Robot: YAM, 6 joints.
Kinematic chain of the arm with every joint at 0, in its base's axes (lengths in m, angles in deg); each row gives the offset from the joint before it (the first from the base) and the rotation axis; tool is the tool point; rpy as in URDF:
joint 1: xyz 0 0 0.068 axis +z
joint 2: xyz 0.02 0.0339 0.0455 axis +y
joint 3: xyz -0.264 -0.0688 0 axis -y
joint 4: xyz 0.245 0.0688 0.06 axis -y
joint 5: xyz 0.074 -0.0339 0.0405 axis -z
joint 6: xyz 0.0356 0 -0.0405 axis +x
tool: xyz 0 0 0 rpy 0 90 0
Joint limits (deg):
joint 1: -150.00..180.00
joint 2: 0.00..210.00
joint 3: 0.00..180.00
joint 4: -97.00..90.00
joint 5: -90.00..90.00
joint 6: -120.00..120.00
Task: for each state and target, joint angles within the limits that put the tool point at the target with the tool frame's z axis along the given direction. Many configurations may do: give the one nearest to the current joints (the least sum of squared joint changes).
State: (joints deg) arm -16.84 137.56 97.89 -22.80 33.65 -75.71
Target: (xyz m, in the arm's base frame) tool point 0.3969 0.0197 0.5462 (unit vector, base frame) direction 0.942 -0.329 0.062
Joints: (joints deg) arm 4.94 110.46 141.62 -27.26 24.14 -75.71
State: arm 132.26 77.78 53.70 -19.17 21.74 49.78
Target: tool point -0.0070 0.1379 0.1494 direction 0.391 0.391 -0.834
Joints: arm 99.57 52.14 21.37 -38.20 26.76 49.78
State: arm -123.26 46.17 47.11 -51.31 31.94 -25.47
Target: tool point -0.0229 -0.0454 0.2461 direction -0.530 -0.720 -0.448
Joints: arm -101.53 6.07 30.63 -53.46 22.05 -25.47
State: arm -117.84 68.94 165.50 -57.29 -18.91 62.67
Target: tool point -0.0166 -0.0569 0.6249 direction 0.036 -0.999 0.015
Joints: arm -129.98 76.99 154.75 -76.61 -42.04 62.67
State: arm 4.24 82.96 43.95 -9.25 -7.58 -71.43
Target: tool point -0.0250 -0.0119 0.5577 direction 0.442 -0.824 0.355
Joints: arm -23.17 37.24 95.16 -32.00 35.70 -71.43
